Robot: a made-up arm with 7 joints.
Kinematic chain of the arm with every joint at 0, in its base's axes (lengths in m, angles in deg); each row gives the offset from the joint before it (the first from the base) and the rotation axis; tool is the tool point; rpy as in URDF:
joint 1: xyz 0 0 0.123 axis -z
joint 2: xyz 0 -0.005 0.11 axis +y
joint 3: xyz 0 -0.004 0.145 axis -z
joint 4: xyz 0 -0.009 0.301 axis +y
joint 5: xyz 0 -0.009 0.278 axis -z
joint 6: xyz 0 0 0.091 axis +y
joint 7: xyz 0 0 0.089 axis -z
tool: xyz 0 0 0 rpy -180 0 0
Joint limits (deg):
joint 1: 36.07..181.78
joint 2: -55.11..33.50
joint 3: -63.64..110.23
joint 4: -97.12..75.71
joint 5: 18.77..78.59
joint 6: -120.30..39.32
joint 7: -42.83..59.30
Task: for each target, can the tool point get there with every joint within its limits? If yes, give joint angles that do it. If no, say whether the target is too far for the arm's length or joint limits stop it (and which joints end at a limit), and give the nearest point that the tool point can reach.
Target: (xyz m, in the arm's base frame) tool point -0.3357 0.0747 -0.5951
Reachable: no: joint limits stop it (at a limit: joint 1, joint 2, joint 4, joint 5) | nearest point -0.4588 0.2456 0.0808 | short by 0.708 m
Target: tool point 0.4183 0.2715 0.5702
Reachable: yes | joints 104.79 -30.50 60.94 -74.50 39.49 -91.12 -26.90
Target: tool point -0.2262 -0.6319 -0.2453
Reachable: no: joint limits stop it (at a limit: joint 2, joint 4, joint 5, joint 6) | nearest point -0.2168 -0.6057 0.4096 | short by 0.655 m
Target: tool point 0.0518 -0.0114 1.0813
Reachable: yes | joints 154.81 -0.76 -40.41 7.07 56.34 -69.53 0.02
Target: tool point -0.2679 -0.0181 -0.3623
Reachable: no: joint limits stop it (at a limit: joint 1, joint 2, joint 4, joint 5) | nearest point -0.4629 0.1957 0.0975 | short by 0.543 m
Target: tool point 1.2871 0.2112 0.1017
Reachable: no: too far | nearest point 0.7794 0.1279 0.3136 | short by 0.556 m
